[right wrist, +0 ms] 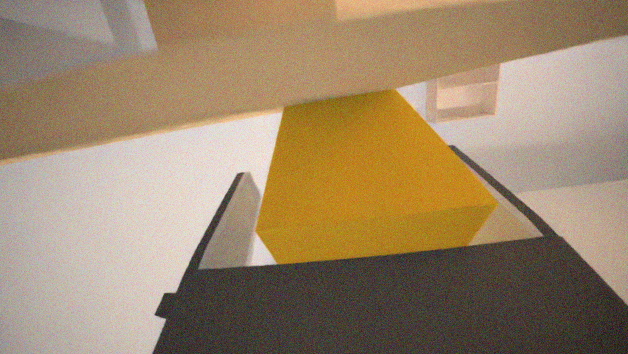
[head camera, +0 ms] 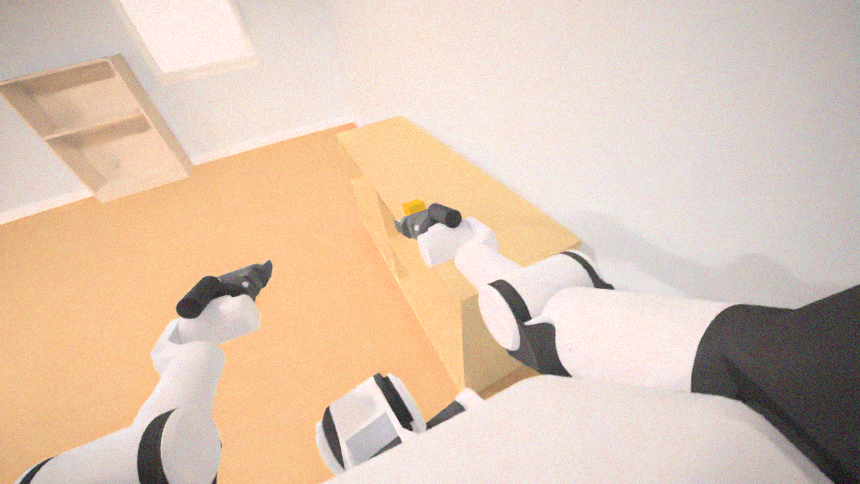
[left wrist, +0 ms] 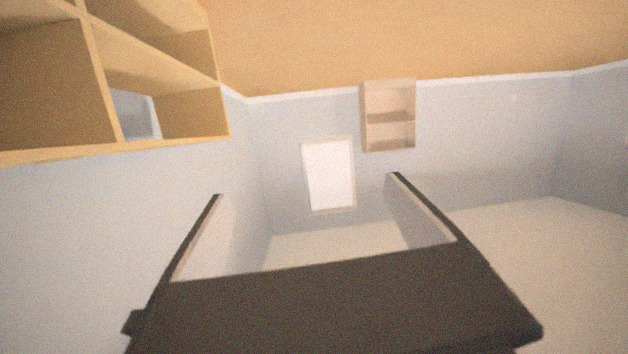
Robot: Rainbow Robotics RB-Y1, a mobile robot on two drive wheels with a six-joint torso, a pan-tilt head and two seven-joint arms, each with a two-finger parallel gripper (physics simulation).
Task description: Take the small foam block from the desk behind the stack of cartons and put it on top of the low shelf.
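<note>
The yellow foam block sits on top of the low wooden shelf, near its open front side. My right gripper is open just above the shelf top. Its fingers stand wide on either side of the block, with a gap at the block's left side in the right wrist view. The block's near end is partly hidden behind the gripper body there. My left gripper is open and empty over the floor. The desk and the cartons do not show.
A pale two-compartment bookcase stands at the far wall beside a bright window. A wall runs along the back of the low shelf. Wooden floor stretches left of the shelf in the head view.
</note>
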